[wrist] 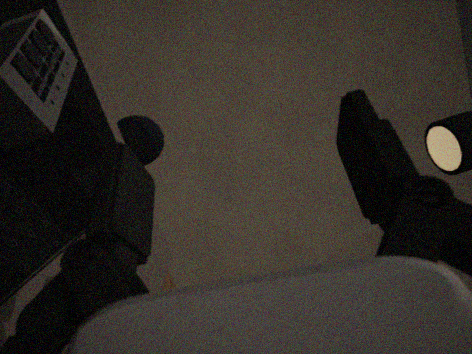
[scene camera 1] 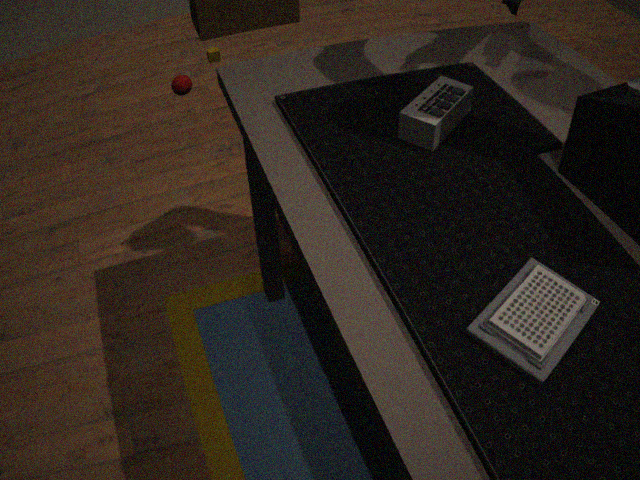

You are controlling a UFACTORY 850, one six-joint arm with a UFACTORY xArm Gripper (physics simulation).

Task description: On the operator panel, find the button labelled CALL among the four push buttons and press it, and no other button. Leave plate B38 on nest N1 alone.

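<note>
The operator panel (scene camera 1: 417, 130) (wrist: 30, 96) is a pale box with dark buttons on its top face. It stands on the black board near its far end in the scene view, and shows at the upper left in the wrist view. The labels are too dark and blurred to read, so I cannot tell which button is CALL. Plate B38 (scene camera 1: 537, 310), white with many wells, sits on the grey nest N1 (scene camera 1: 546, 368) at the lower right. My gripper (wrist: 236, 141) is wide open with nothing between its fingers; in the wrist view the panel lies beyond and left of the left finger.
The black board (scene camera 1: 413, 206) lies on the pale table (scene camera 1: 330, 289). A tall dark block (scene camera 1: 604, 139) stands at the right. In the wrist view, a dark round thing (wrist: 144, 137) is by the left finger and a dark cylinder with a bright face (wrist: 444, 148) is at the right.
</note>
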